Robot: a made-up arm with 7 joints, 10 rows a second.
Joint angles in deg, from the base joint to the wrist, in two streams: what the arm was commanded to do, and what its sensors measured. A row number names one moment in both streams.
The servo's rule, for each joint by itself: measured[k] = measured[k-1] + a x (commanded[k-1-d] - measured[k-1]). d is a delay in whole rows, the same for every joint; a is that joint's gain. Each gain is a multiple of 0.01, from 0.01 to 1. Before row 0 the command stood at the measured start. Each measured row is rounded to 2 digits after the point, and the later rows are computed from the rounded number. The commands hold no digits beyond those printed.
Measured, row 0: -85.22 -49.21 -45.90 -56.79 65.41 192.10 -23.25
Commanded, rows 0 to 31: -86.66 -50.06 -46.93 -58.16 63.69 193.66 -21.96; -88.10 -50.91 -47.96 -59.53 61.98 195.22 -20.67; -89.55 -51.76 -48.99 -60.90 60.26 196.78 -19.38; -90.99 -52.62 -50.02 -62.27 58.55 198.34 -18.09; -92.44 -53.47 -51.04 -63.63 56.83 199.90 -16.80; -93.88 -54.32 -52.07 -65.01 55.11 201.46 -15.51; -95.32 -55.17 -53.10 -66.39 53.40 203.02 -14.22; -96.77 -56.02 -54.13 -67.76 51.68 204.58 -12.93; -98.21 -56.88 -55.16 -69.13 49.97 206.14 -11.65; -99.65 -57.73 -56.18 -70.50 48.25 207.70 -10.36; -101.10 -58.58 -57.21 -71.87 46.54 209.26 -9.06; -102.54 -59.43 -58.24 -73.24 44.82 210.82 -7.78; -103.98 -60.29 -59.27 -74.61 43.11 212.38 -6.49; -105.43 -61.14 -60.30 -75.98 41.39 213.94 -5.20; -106.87 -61.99 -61.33 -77.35 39.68 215.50 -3.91; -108.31 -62.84 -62.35 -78.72 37.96 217.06 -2.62; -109.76 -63.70 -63.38 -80.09 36.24 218.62 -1.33; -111.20 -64.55 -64.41 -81.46 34.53 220.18 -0.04; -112.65 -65.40 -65.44 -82.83 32.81 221.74 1.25; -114.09 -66.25 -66.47 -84.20 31.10 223.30 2.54; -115.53 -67.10 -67.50 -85.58 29.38 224.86 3.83; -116.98 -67.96 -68.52 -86.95 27.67 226.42 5.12; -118.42 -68.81 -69.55 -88.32 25.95 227.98 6.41; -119.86 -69.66 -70.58 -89.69 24.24 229.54 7.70; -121.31 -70.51 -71.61 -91.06 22.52 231.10 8.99; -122.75 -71.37 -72.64 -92.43 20.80 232.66 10.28; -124.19 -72.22 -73.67 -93.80 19.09 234.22 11.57; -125.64 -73.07 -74.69 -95.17 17.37 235.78 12.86; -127.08 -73.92 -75.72 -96.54 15.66 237.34 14.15; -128.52 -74.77 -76.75 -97.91 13.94 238.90 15.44; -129.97 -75.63 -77.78 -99.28 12.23 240.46 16.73; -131.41 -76.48 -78.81 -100.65 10.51 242.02 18.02
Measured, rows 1 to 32: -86.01 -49.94 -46.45 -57.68 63.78 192.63 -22.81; -87.16 -50.77 -47.25 -58.88 62.07 193.51 -22.08; -88.47 -51.62 -48.17 -60.19 60.35 194.62 -21.16; -89.86 -52.48 -49.15 -61.54 58.64 195.88 -20.12; -91.28 -53.33 -50.15 -62.90 56.92 197.25 -18.99; -92.71 -54.18 -51.17 -64.27 55.20 198.68 -17.81; -94.15 -55.03 -52.19 -65.65 53.49 200.16 -16.59; -95.59 -55.88 -53.22 -67.02 51.77 201.66 -15.35; -97.03 -56.74 -54.25 -68.39 50.06 203.18 -14.09; -98.47 -57.59 -55.27 -69.76 48.34 204.72 -12.82; -99.92 -58.44 -56.30 -71.13 46.63 206.26 -11.54; -101.36 -59.29 -57.33 -72.50 44.91 207.81 -10.26; -102.80 -60.15 -58.36 -73.87 43.20 209.36 -8.98; -104.25 -61.00 -59.39 -75.24 41.48 210.92 -7.69; -105.69 -61.85 -60.42 -76.61 39.77 212.48 -6.40; -107.13 -62.70 -61.44 -77.98 38.05 214.04 -5.11; -108.58 -63.56 -62.47 -79.35 36.33 215.60 -3.82; -110.02 -64.41 -63.50 -80.72 34.62 217.16 -2.53; -111.47 -65.26 -64.53 -82.09 32.90 218.72 -1.24; -112.91 -66.11 -65.56 -83.46 31.19 220.28 0.05; -114.35 -66.96 -66.59 -84.84 29.47 221.84 1.34; -115.80 -67.82 -67.61 -86.21 27.76 223.40 2.63; -117.24 -68.67 -68.64 -87.58 26.04 224.96 3.92; -118.68 -69.52 -69.67 -88.95 24.33 226.52 5.21; -120.13 -70.37 -70.70 -90.32 22.61 228.08 6.50; -121.57 -71.23 -71.73 -91.69 20.89 229.64 7.79; -123.01 -72.08 -72.76 -93.06 19.18 231.20 9.08; -124.46 -72.93 -73.78 -94.43 17.46 232.76 10.37; -125.90 -73.78 -74.81 -95.80 15.75 234.32 11.66; -127.34 -74.63 -75.84 -97.17 14.03 235.88 12.95; -128.79 -75.49 -76.87 -98.54 12.32 237.44 14.24; -130.23 -76.34 -77.90 -99.91 10.60 239.00 15.53
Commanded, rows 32 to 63: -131.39 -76.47 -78.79 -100.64 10.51 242.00 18.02; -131.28 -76.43 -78.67 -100.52 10.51 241.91 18.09; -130.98 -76.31 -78.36 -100.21 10.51 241.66 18.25; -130.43 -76.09 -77.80 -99.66 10.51 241.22 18.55; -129.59 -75.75 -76.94 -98.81 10.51 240.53 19.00; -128.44 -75.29 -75.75 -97.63 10.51 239.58 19.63; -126.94 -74.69 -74.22 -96.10 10.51 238.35 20.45; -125.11 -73.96 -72.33 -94.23 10.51 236.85 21.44; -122.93 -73.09 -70.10 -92.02 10.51 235.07 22.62; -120.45 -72.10 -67.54 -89.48 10.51 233.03 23.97; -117.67 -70.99 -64.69 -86.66 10.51 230.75 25.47; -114.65 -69.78 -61.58 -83.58 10.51 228.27 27.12; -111.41 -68.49 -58.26 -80.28 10.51 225.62 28.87; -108.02 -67.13 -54.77 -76.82 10.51 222.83 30.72; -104.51 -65.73 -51.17 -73.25 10.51 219.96 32.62; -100.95 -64.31 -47.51 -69.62 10.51 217.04 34.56; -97.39 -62.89 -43.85 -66.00 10.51 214.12 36.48; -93.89 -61.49 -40.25 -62.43 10.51 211.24 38.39; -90.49 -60.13 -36.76 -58.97 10.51 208.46 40.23; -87.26 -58.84 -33.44 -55.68 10.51 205.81 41.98; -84.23 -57.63 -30.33 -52.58 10.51 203.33 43.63; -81.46 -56.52 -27.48 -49.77 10.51 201.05 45.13; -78.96 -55.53 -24.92 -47.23 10.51 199.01 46.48; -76.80 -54.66 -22.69 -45.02 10.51 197.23 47.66; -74.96 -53.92 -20.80 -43.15 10.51 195.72 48.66; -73.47 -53.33 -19.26 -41.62 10.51 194.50 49.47; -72.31 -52.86 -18.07 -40.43 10.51 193.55 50.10; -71.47 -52.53 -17.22 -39.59 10.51 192.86 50.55; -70.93 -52.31 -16.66 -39.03 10.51 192.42 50.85; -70.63 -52.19 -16.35 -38.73 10.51 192.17 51.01; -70.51 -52.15 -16.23 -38.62 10.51 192.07 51.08; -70.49 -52.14 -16.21 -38.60 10.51 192.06 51.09
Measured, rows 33 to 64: -130.87 -76.45 -78.37 -100.38 10.51 240.02 16.38; -131.10 -76.43 -78.53 -100.47 10.51 240.66 16.96; -131.03 -76.33 -78.44 -100.30 10.51 241.00 17.40; -130.70 -76.12 -78.10 -99.88 10.51 241.07 17.79; -130.09 -75.80 -77.49 -99.18 10.51 240.89 18.20; -129.18 -75.36 -76.57 -98.17 10.51 240.44 18.69; -127.95 -74.78 -75.32 -96.82 10.51 239.73 19.29; -126.39 -74.07 -73.74 -95.14 10.51 238.75 20.02; -124.49 -73.23 -71.81 -93.11 10.51 237.50 20.90; -122.27 -72.26 -69.55 -90.75 10.51 235.98 21.94; -119.74 -71.17 -66.97 -88.09 10.51 234.20 23.14; -116.94 -69.97 -64.11 -85.16 10.51 232.18 24.49; -113.90 -68.70 -61.01 -81.99 10.51 229.95 25.98; -110.67 -67.35 -57.70 -78.63 10.51 227.53 27.59; -107.28 -65.96 -54.24 -75.13 10.51 224.96 29.30; -103.80 -64.54 -50.67 -71.55 10.51 222.27 31.09; -100.27 -63.12 -47.06 -67.94 10.51 219.50 32.92; -96.76 -61.72 -43.45 -64.36 10.51 216.69 34.78; -93.31 -60.35 -39.90 -60.86 10.51 213.89 36.63; -89.98 -59.05 -36.48 -57.49 10.51 211.14 38.45; -86.82 -57.83 -33.22 -54.30 10.51 208.48 40.21; -83.87 -56.70 -30.18 -51.36 10.51 205.95 41.88; -81.17 -55.69 -27.39 -48.68 10.51 203.59 43.44; -78.77 -54.80 -24.90 -46.30 10.51 201.43 44.87; -76.67 -54.04 -22.73 -44.25 10.51 199.49 46.16; -74.91 -53.43 -20.89 -42.54 10.51 197.79 47.29; -73.48 -52.94 -19.40 -41.17 10.51 196.35 48.25; -72.37 -52.59 -18.24 -40.14 10.51 195.16 49.03; -71.58 -52.35 -17.40 -39.42 10.51 194.23 49.65; -71.06 -52.21 -16.84 -38.97 10.51 193.53 50.11; -70.76 -52.16 -16.52 -38.74 10.51 193.03 50.44; -70.61 -52.14 -16.36 -38.65 10.51 192.70 50.66
